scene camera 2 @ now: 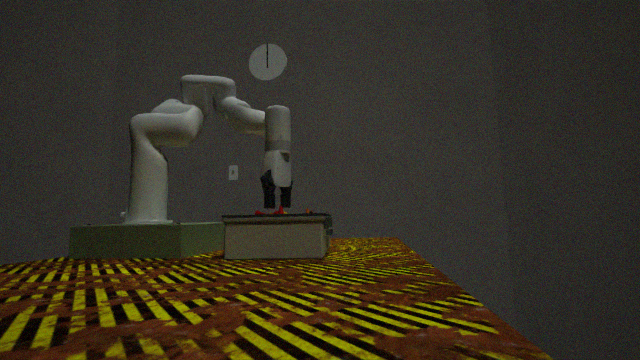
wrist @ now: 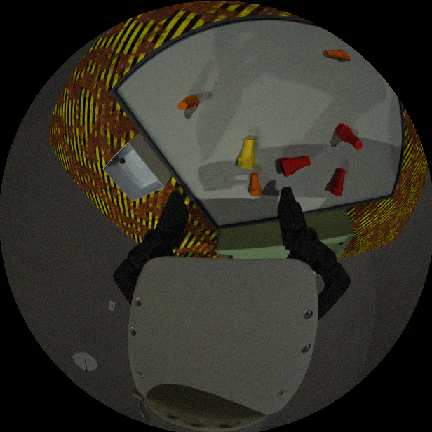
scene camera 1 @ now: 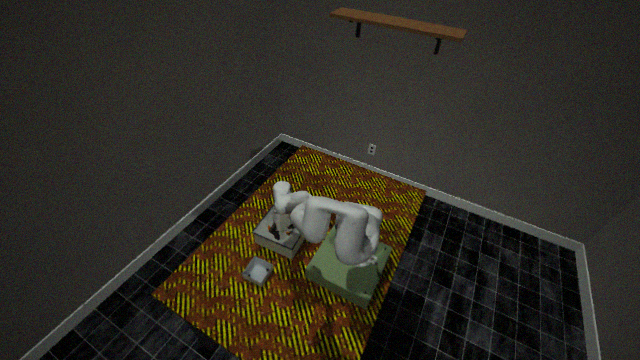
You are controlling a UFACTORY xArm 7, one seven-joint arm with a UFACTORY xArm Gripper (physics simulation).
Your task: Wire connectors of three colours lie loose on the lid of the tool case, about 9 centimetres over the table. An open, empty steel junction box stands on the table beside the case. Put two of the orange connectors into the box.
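Pixels of known places: gripper, fingertip midpoint: (scene camera 2: 278, 207) (scene camera 1: 284, 232); arm's base, link origin: (scene camera 2: 147, 224).
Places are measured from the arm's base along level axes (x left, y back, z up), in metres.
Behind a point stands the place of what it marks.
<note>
The open gripper (scene camera 2: 277, 207) @[x 0.125, y -0.337, z 0.038 m] (wrist: 231, 194) is empty, its fingertips low over the tool case (scene camera 1: 277, 248) @[x 0.175, y -0.342, z -0.037 m] (scene camera 2: 275, 239) @[x -0.106, y -0.425, z -0.038 m]. In the wrist view, one orange connector (wrist: 255, 184) lies on the lid (wrist: 225, 110), just ahead of the gap between the fingers and nearer the right finger. A second orange connector (wrist: 188, 103) lies at the upper left, and a third orange connector (wrist: 337, 54) at the upper right. A yellow connector (wrist: 247, 154) lies just beyond the first orange one. The steel junction box (scene camera 1: 252, 281) @[x 0.358, y -0.334, z -0.066 m] (wrist: 145, 192) stands beside the case, open and empty.
Red connectors (wrist: 294, 165) (wrist: 348, 136) (wrist: 338, 182) lie on the lid to the right; the first is close to the nearest orange and yellow ones. The green base block (scene camera 1: 325, 275) @[x 0.175, y -0.069, z 0.000 m] (scene camera 2: 125, 242) @[x -0.115, y -0.045, z -0.042 m] (wrist: 285, 240) under the arm stands near the case.
</note>
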